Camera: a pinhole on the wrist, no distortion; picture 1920 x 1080 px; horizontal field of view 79.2 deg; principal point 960.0 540.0 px. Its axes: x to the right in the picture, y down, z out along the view. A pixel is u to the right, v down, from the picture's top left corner.
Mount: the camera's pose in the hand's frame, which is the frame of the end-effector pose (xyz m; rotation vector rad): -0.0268 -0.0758 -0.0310 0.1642 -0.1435 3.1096
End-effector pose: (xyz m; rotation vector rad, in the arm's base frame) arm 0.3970 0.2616 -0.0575 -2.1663 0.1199 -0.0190
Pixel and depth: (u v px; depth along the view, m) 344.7 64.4 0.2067
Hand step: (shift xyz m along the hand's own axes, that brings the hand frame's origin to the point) 0.1061 -0.0128 0.1697
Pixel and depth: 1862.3 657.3 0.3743
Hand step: -0.2783 -0.1427 0.3671
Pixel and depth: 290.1 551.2 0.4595
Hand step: 0.2845 -0.1282 0.3954
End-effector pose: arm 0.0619 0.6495 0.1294 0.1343 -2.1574 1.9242
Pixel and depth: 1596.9 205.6 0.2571
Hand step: -0.1382 -0.0232 0.2453
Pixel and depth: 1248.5 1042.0 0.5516
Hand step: -0.1127 -0.3620 0.5082
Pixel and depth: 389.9 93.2 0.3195
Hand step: 0.1660 0.0139 0.2798
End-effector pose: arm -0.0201 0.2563 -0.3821 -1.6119 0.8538 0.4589
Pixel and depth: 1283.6 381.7 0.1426
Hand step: -0.0509 -0.0689 0.1162
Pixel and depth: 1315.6 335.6 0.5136
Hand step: -0.1272 -0.0305 0.5025
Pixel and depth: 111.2 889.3 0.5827
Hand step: 0.4524 -0.3129 0.4849
